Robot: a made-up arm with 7 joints.
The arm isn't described. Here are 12 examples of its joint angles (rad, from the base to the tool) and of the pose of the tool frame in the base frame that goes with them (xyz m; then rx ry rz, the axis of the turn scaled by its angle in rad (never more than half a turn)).
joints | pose
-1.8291 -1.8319 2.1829 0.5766 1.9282 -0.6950 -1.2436 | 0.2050 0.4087 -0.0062 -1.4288 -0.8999 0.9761
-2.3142 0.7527 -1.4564 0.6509 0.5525 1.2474 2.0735 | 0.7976 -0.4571 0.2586 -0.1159 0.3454 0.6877
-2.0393 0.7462 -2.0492 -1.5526 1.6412 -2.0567 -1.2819 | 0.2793 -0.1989 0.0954 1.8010 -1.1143 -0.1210
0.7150 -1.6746 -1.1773 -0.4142 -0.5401 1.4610 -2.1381 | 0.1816 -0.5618 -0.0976 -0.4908 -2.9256 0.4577
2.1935 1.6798 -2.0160 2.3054 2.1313 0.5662 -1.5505 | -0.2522 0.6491 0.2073 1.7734 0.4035 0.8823
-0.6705 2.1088 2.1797 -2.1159 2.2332 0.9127 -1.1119 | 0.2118 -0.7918 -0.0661 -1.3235 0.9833 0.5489
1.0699 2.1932 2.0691 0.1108 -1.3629 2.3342 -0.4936 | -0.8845 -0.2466 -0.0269 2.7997 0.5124 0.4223
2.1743 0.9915 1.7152 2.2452 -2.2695 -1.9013 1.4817 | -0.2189 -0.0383 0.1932 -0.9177 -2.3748 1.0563
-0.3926 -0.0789 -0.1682 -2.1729 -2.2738 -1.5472 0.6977 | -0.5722 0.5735 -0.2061 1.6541 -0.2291 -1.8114
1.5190 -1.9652 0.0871 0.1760 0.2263 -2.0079 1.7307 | -0.2827 -0.4863 -0.4208 1.2737 -1.3515 -0.8448
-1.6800 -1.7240 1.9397 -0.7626 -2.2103 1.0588 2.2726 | -0.3287 0.8516 0.1130 0.8096 0.3397 -2.5607
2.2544 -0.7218 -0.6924 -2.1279 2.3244 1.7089 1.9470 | 0.6564 -0.4200 0.2287 1.4871 -2.2626 1.1146
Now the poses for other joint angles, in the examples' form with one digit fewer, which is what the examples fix.
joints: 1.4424 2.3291 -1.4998 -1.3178 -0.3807 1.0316 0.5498
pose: -0.534 -0.091 0.157 -0.720 0.145 0.940
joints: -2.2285 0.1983 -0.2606 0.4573 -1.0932 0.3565 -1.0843
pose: 0.309 -0.171 0.117 0.136 -0.597 1.437
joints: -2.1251 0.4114 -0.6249 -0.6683 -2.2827 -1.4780 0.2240
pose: -0.021 -0.426 0.592 -0.588 1.317 -1.178
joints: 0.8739 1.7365 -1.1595 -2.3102 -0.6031 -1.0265 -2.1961
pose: -0.740 -0.126 0.092 -0.105 1.302 -1.067
